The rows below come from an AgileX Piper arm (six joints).
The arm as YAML. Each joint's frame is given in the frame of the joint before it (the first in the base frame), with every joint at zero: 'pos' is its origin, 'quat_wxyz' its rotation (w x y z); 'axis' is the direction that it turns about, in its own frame. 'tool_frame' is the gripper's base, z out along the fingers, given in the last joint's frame.
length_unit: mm
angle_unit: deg
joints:
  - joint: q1
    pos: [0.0, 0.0, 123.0]
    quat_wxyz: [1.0, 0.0, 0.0, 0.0]
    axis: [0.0, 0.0, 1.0]
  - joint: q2
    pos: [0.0, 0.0, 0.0]
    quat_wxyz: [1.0, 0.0, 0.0, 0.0]
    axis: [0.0, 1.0, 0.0]
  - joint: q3
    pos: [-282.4, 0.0, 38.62]
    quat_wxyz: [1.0, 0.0, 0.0, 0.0]
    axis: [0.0, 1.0, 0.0]
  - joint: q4
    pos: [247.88, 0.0, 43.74]
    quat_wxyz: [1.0, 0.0, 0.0, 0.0]
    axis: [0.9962, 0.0, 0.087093]
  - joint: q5
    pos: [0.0, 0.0, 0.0]
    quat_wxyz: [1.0, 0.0, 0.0, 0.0]
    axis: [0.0, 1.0, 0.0]
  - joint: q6
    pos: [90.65, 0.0, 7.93]
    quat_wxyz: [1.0, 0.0, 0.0, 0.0]
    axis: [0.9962, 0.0, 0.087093]
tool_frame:
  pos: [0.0, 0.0, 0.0]
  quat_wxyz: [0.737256, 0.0, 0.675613, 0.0]
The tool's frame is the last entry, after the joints.
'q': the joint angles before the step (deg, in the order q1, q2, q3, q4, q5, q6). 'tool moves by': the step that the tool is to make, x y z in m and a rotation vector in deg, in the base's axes. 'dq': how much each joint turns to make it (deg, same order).
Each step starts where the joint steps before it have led.
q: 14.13, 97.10, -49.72, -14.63, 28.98, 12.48
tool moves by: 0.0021, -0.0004, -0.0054, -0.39, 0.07, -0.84
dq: 0.02, 1.12, 0.00, -1.69, -0.69, 2.29
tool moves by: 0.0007, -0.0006, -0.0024, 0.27, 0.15, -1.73
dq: -0.06, 0.49, -0.01, -0.62, -0.09, 2.26
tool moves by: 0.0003, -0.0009, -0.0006, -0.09, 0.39, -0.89
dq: -0.11, 0.20, -0.17, -0.24, 0.52, 0.90
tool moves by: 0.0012, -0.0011, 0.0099, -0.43, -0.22, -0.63
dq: -0.07, -1.14, -1.21, -0.03, 2.36, 0.07
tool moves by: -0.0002, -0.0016, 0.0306, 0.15, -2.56, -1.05
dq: -0.05, -4.15, -2.49, 0.52, 4.25, -0.32
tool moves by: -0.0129, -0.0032, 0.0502, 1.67, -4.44, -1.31
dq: 0.00, -7.96, -2.67, 2.11, 5.93, -1.24
